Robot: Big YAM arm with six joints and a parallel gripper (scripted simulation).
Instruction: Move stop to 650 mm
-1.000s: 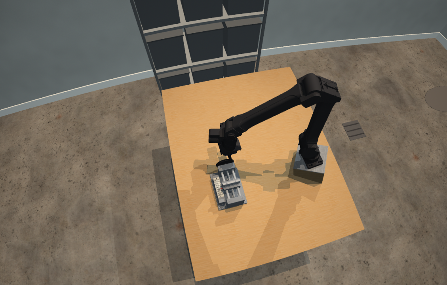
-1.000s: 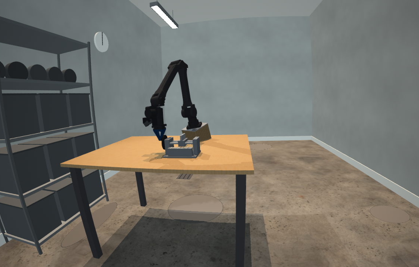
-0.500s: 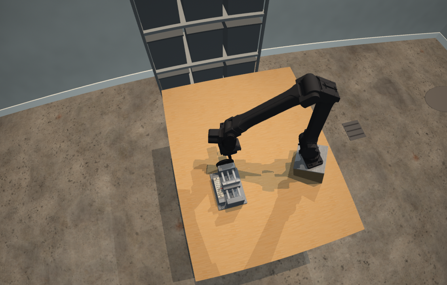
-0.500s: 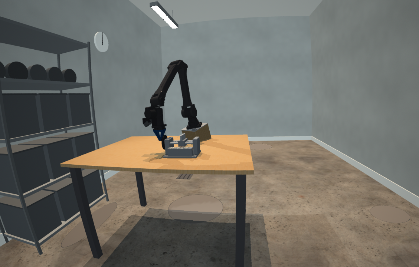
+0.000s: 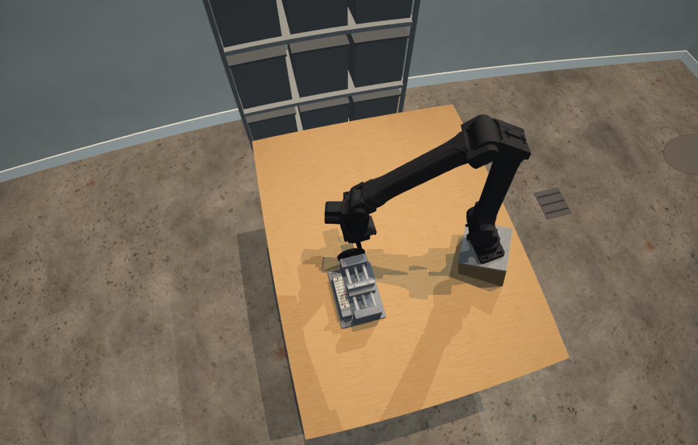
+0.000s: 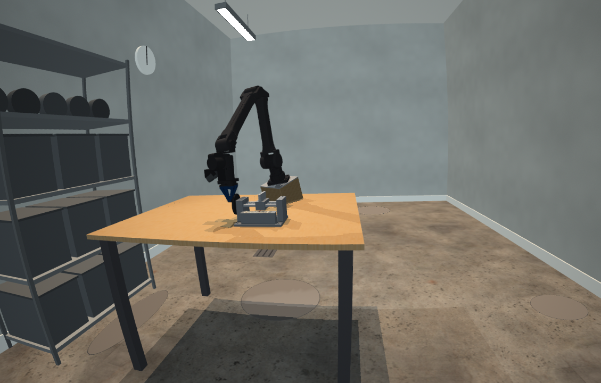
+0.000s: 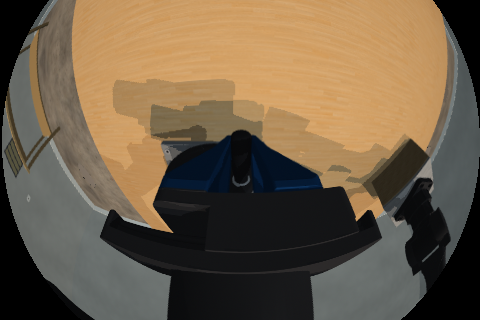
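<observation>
My hand is 10 mm to the right of the handwheel handle. The rest, counted from my hand: black handwheel: 30 mm to the left, 10 mm below, 10 mm ahead; then grey stop fixture: 160 mm to the left, 50 mm ahead.
</observation>
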